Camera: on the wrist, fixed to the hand. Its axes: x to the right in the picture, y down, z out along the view.
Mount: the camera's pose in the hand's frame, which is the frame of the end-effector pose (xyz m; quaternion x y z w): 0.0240 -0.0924 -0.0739 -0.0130 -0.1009 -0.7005 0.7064
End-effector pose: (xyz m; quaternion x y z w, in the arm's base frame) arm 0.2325 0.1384 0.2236 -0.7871 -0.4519 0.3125 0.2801
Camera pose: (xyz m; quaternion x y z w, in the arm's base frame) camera 0.2475 0.1881 0.3326 -0.2116 -0.9030 0.0981 0.3610
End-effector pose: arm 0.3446 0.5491 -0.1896 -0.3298 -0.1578 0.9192 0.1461
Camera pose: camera 0.3903 0.6562 -0.2215 -0.0316 -0.3692 0.5782 0.7269
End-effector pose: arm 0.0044 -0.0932 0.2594 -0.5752 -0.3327 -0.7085 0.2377
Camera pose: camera -0.1160 -0.0856 0.2558 0.2478 0.6527 0.6133 0.3694
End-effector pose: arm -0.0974 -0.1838 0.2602 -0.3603 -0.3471 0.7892 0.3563
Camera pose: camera -0.0199 -0.0961 0.2899 0.0636 -0.5438 0.3397 0.7648
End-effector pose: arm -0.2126 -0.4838 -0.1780 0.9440 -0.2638 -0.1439 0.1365
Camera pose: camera -0.1251 -0.4072 -0.1455 -0.8353 -0.4630 0.2959 0.0187
